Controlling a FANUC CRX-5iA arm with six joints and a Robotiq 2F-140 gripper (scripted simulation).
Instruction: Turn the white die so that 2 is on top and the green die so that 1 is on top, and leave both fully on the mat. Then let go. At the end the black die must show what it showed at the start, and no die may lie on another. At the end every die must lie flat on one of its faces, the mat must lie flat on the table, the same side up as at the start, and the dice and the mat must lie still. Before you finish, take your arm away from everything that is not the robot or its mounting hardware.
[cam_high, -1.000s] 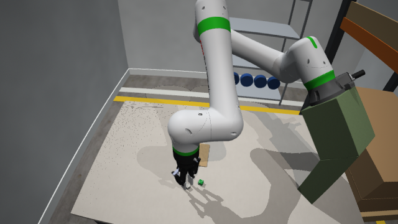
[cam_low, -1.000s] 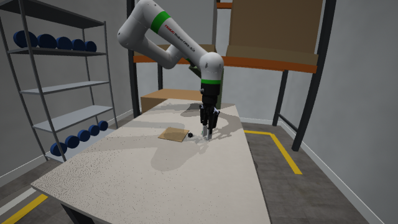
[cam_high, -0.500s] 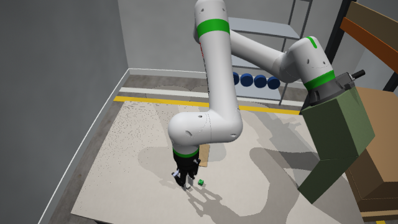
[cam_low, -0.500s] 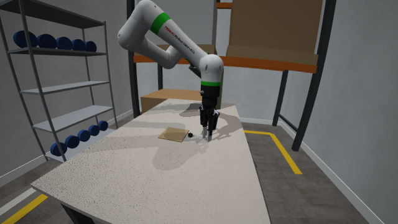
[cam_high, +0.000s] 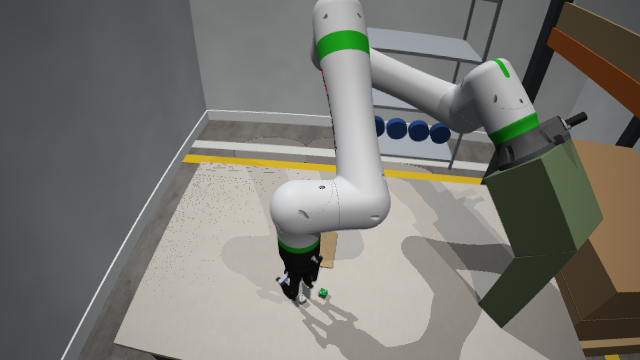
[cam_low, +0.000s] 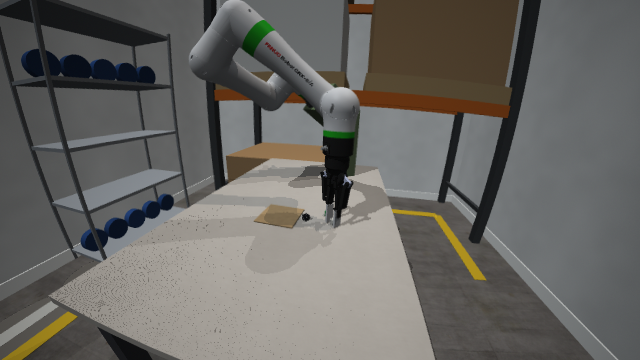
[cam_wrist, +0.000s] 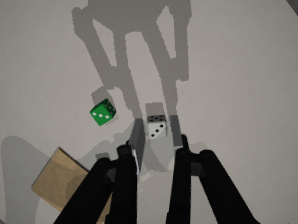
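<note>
Right now the white die is 30 mm below my hand. Round my hand: mat (190 mm to the right, 40 mm behind, 30 mm below); then black die (90 mm to the right, 30 mm below, 20 mm behind); then green die (60 mm behind, 30 mm below, 10 mm to the right).
</note>
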